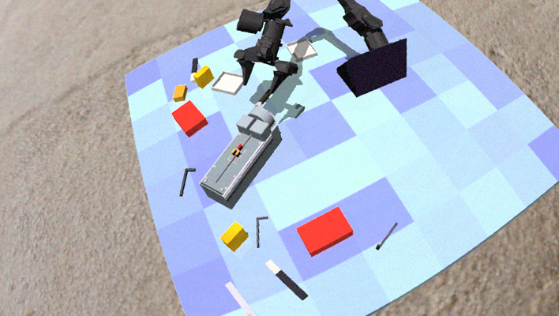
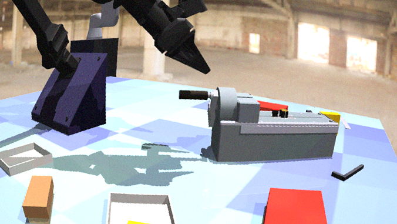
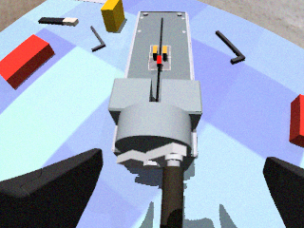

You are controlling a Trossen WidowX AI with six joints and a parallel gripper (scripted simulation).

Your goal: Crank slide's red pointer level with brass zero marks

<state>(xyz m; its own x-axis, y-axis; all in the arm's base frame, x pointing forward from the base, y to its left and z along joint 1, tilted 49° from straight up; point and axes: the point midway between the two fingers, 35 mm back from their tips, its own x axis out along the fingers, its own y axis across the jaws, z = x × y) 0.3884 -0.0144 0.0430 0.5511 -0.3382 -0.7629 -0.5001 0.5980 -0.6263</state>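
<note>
My gripper tip is now 5 cm above the dark crank handle, 2 cm past it and 1 cm to the left of it. Round my gripper tip: red pointer: 11 cm ahead, 9 cm to the left, 8 cm below; then tan block: 32 cm to the right, 15 cm below, 9 cm behind.
</note>
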